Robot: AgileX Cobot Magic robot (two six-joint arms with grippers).
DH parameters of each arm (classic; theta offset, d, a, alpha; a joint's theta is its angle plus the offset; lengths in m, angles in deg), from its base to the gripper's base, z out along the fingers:
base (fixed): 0 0 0 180
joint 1: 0 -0.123 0 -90
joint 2: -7.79 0 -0.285 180
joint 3: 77.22 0 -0.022 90
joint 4: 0 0.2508 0 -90
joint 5: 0 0 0.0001 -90
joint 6: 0 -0.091 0 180
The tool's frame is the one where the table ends.
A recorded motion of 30 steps. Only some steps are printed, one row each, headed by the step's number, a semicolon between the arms.
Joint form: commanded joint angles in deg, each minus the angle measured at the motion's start. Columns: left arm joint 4, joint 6, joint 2, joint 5, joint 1, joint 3; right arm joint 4, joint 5, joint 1, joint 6, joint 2, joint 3.
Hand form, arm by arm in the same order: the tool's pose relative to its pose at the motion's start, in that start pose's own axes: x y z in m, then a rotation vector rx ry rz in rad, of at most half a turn. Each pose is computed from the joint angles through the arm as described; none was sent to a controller.
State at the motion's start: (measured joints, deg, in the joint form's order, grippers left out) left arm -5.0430 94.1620 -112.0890 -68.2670 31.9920 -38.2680; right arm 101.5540 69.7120 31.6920 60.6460 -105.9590 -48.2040
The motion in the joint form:
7: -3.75 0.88 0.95 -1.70 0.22 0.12; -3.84 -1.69 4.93 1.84 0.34 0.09
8: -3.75 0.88 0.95 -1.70 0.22 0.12; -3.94 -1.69 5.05 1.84 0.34 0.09
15: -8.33 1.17 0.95 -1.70 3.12 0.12; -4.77 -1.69 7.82 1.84 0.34 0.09
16: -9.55 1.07 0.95 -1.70 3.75 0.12; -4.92 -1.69 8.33 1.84 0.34 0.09
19: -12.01 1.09 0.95 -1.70 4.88 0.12; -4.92 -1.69 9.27 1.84 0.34 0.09
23: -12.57 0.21 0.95 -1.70 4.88 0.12; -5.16 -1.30 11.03 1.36 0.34 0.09
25: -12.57 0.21 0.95 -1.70 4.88 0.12; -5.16 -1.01 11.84 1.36 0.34 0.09
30: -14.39 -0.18 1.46 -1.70 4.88 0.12; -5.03 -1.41 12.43 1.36 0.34 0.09
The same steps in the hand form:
7: -0.0036 -0.0081 -0.0012 0.0483 -0.0530 -0.0404; -0.0109 -0.0094 -0.0235 0.0677 -0.0435 -0.0438
8: -0.0036 -0.0081 -0.0012 0.0483 -0.0530 -0.0404; -0.0111 -0.0096 -0.0241 0.0688 -0.0441 -0.0439
15: 0.0068 -0.0065 -0.0028 0.0473 -0.0770 -0.0748; -0.0175 -0.0134 -0.0375 0.0830 -0.0789 -0.0393
16: 0.0087 -0.0061 -0.0032 0.0470 -0.0860 -0.0809; -0.0186 -0.0141 -0.0399 0.0856 -0.0854 -0.0384
19: 0.0117 -0.0054 -0.0042 0.0467 -0.1064 -0.0968; -0.0209 -0.0152 -0.0446 0.0881 -0.1012 -0.0351
23: 0.0109 -0.0054 -0.0043 0.0464 -0.1159 -0.0850; -0.0245 -0.0168 -0.0532 0.0883 -0.1246 -0.0222
25: 0.0109 -0.0054 -0.0043 0.0464 -0.1159 -0.0850; -0.0261 -0.0174 -0.0572 0.0860 -0.1359 -0.0196
30: 0.0084 -0.0084 -0.0049 0.0561 -0.1443 -0.0918; -0.0279 -0.0185 -0.0603 0.0927 -0.1511 -0.0166

